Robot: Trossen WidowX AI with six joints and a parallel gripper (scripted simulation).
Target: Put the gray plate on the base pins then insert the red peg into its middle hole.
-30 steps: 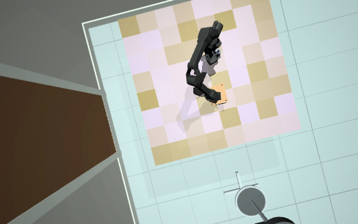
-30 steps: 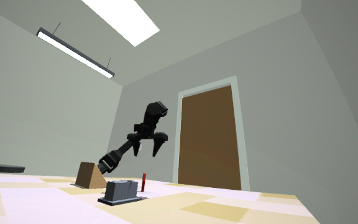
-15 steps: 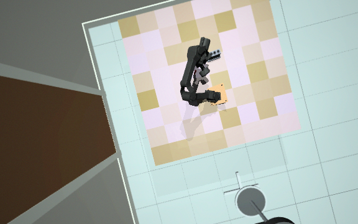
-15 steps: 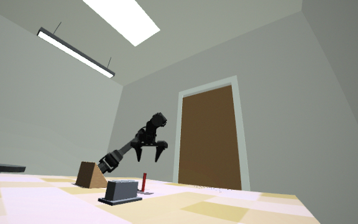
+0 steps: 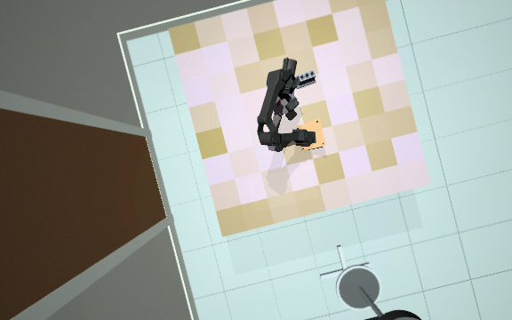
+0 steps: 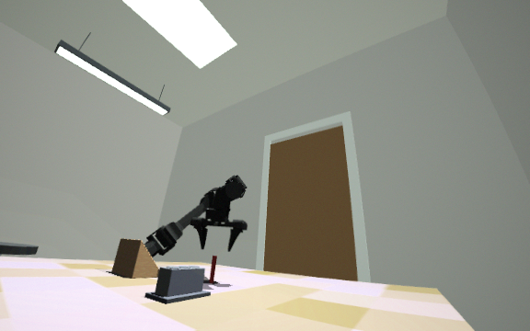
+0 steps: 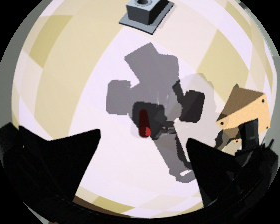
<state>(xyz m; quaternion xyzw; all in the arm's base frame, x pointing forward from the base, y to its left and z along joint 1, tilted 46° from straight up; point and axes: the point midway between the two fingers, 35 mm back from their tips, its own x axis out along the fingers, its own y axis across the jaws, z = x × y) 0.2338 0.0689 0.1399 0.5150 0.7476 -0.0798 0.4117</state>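
Right now my gripper tip is 6 cm above the red peg. Also, from my gripper tip: gray plate: 13 cm ahead, 18 cm to the right, 5 cm below; pin base: 13 cm ahead, 17 cm to the right, 9 cm below.
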